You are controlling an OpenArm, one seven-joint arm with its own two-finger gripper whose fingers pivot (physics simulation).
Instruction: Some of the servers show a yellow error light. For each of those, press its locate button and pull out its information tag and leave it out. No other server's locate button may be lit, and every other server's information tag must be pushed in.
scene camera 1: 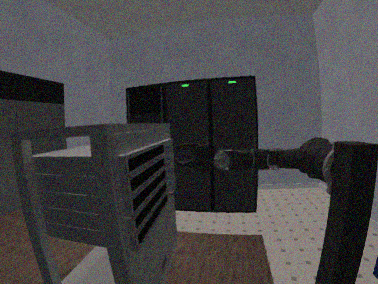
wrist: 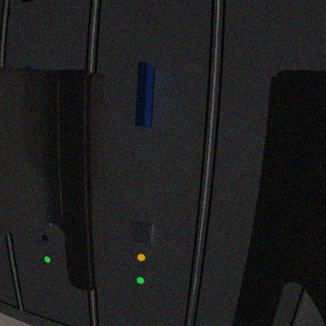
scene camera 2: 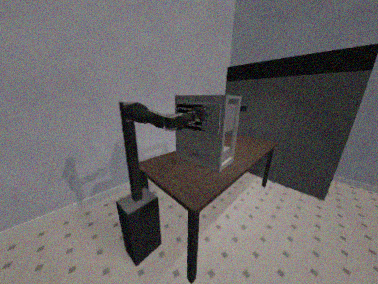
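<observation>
In the wrist view a dark server face carries a blue information tag [wrist: 144,95], an unlit square locate button [wrist: 142,233], a yellow error light [wrist: 141,257] and a green light [wrist: 140,280]. How far the tag stands out is unclear. The server to the left shows a green light [wrist: 47,259] and a dark, unlit spot [wrist: 45,237]. My gripper [wrist: 179,195] [scene camera 1: 181,154] [scene camera 2: 197,118] is partly open, with nothing between the fingers, in front of the grey server rack [scene camera 1: 114,200] [scene camera 2: 200,150]. Its left finger hides part of the left server; its right finger covers the right side.
The rack stands on a brown table [scene camera 1: 220,255] [scene camera 2: 165,172]. Dark cabinets [scene camera 1: 232,125] with green lights stand behind it. A grey cabinet wall [scene camera 2: 295,130] stands beyond the table. The arm's black post [scene camera 1: 350,210] [scene camera 2: 131,160] rises from a dark base box [scene camera 2: 140,230].
</observation>
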